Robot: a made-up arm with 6 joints.
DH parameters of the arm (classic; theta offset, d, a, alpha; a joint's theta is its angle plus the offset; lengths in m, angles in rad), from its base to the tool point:
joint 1: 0 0.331 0 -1.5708
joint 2: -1.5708 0 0.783 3.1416
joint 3: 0 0 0 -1.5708
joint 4: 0 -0.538 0 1.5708
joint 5: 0 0.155 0 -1.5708
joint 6: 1.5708 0 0 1.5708
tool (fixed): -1.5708 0 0 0
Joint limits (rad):
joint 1: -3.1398..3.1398
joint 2: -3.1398..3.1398
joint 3: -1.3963..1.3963
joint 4: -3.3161..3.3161
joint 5: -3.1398..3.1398
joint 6: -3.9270..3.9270
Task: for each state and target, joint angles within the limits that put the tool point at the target. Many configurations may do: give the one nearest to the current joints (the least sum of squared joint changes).
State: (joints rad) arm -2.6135 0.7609 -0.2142 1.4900 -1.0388 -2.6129
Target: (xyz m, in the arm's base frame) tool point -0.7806 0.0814 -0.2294
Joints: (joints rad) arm -3.1398 1.5793 -0.2349 1.0072 -1.0388 -2.6129
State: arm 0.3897 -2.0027 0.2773 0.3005 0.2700 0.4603
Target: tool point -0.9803 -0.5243 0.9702
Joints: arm 0.3686 -1.2762 0.8670 0.5019 0.2700 0.4603
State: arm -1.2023 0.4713 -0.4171 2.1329 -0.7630 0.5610
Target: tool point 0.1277 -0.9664 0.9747
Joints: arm -1.5055 0.5614 0.2707 1.9992 -0.7630 0.5610
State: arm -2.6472 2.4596 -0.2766 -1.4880 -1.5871 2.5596
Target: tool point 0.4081 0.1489 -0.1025
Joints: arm -2.8013 3.1378 -0.3976 -1.5440 -1.5871 2.5596
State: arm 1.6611 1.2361 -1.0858 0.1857 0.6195 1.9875
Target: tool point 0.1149 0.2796 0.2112
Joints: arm 1.7117 1.5557 -1.3847 0.1594 0.6195 1.9875
